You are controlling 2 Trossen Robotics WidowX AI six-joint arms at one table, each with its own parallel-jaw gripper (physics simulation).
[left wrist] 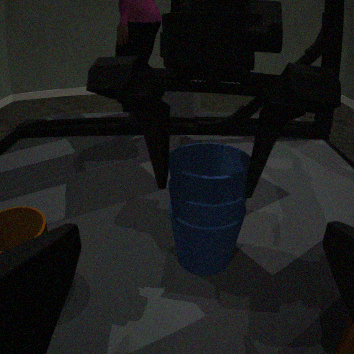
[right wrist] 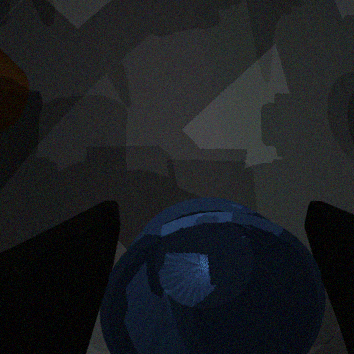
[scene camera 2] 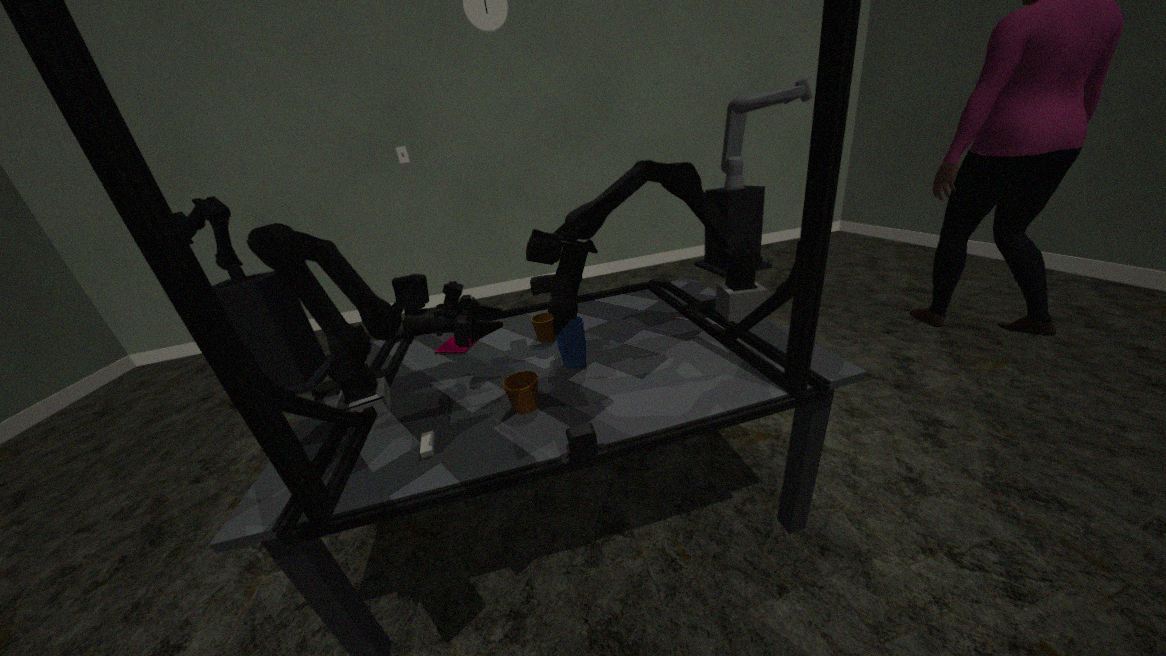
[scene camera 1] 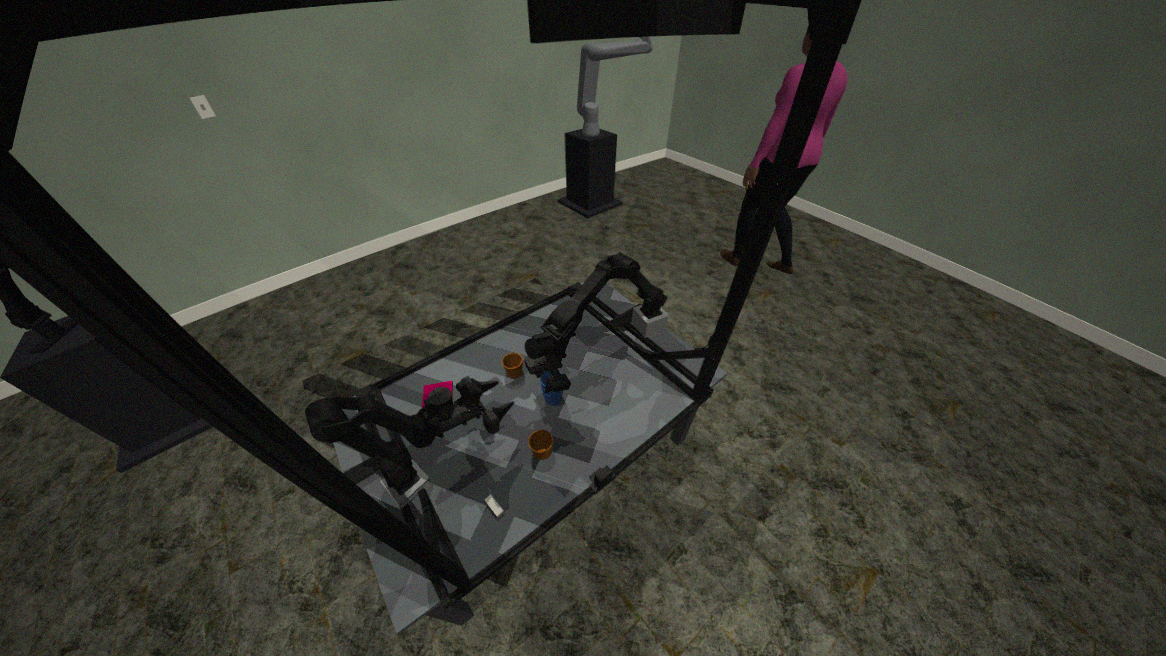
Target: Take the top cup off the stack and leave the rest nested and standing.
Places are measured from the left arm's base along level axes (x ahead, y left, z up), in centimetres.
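Pixels of known places: left gripper, fingertip midpoint: (left wrist: 205,237) (scene camera 2: 502,317) (scene camera 1: 505,392); right gripper, fingertip midpoint: (left wrist: 204,192) (right wrist: 215,214) (scene camera 2: 555,329) (scene camera 1: 542,384); left arm's base, link origin: (scene camera 2: 361,392) (scene camera 1: 404,479); right arm's base, link origin: (scene camera 2: 740,285) (scene camera 1: 650,311).
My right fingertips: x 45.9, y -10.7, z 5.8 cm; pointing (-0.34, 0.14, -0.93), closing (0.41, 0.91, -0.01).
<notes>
Ahead of a thing's pixels: the offset from my right fingertips to its top centre. Level surfaces: height alone.
A stack of nested blue cups {dy -1.7, dx +3.1, dz -3.3 cm} (scene camera 1: 553,398) (scene camera 2: 574,349) (left wrist: 207,240) stands on the table {dz -10.0 cm} (scene camera 1: 619,416); several rim lines show in the left wrist view. In the right wrist view the top cup {dy -1.7, dx +3.1, dz +1.5 cm} (right wrist: 240,305) fills the lower middle, mouth toward the camera. My right gripper (scene camera 1: 554,381) (scene camera 2: 562,324) (left wrist: 204,192) (right wrist: 215,214) reaches down over the stack, its fingers against opposite sides of the top cup. Whether the tips also touch the cup below is unclear. My left gripper (scene camera 1: 504,394) (scene camera 2: 499,318) is open and empty, pointing sideways toward the stack from a short distance.
One orange cup {dy -11.9, dx -13.2, dz -3.3 cm} (scene camera 1: 540,445) (scene camera 2: 521,393) stands nearer the front edge and another orange cup {dy +16.9, dx +2.6, dz -3.3 cm} (scene camera 1: 512,364) (scene camera 2: 543,328) toward the back. A pink square (scene camera 1: 437,390) lies near the left arm. A small white block {dy -12.5, dx -33.8, dz -8.8 cm} (scene camera 1: 494,505) (scene camera 2: 427,444) lies front left. Black frame posts surround the table.
</notes>
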